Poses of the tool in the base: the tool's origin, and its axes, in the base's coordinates. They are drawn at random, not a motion.
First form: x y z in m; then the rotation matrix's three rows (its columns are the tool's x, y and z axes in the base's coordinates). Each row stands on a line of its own.
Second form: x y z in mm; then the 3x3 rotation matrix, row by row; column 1 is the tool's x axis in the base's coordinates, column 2 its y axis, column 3 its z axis. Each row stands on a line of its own. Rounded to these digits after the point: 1 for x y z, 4 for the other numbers.
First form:
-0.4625 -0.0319 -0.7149
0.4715 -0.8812 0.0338
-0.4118 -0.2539 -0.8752
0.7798 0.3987 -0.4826
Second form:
-462.5 -31.9 -714.9
0.4715 -0.8812 0.0338
-0.4118 -0.2539 -0.8752
0.7798 0.3987 -0.4826

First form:
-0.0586 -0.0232 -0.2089
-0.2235 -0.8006 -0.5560
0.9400 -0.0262 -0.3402
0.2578 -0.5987 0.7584
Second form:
-58.6 -23.2 -208.9
-0.2235 -0.8006 -0.5560
0.9400 -0.0262 -0.3402
0.2578 -0.5987 0.7584

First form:
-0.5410 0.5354 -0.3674
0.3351 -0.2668 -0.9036
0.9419 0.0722 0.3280
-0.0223 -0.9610 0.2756
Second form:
-541.0 535.4 -367.4
0.3351 -0.2668 -0.9036
0.9419 0.0722 0.3280
-0.0223 -0.9610 0.2756

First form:
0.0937 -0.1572 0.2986
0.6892 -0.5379 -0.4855
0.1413 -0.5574 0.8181
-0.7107 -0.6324 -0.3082
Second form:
93.7 -157.2 298.6
0.6892 -0.5379 -0.4855
0.1413 -0.5574 0.8181
-0.7107 -0.6324 -0.3082

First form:
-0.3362 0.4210 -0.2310
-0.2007 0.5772 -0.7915
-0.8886 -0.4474 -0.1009
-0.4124 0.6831 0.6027
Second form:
-336.2 421.0 -231.0
-0.2007 0.5772 -0.7915
-0.8886 -0.4474 -0.1009
-0.4124 0.6831 0.6027

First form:
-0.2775 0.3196 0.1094
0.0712 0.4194 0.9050
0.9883 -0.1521 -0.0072
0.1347 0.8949 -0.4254
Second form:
-277.5 319.6 109.4
0.0712 0.4194 0.9050
0.9883 -0.1521 -0.0072
0.1347 0.8949 -0.4254

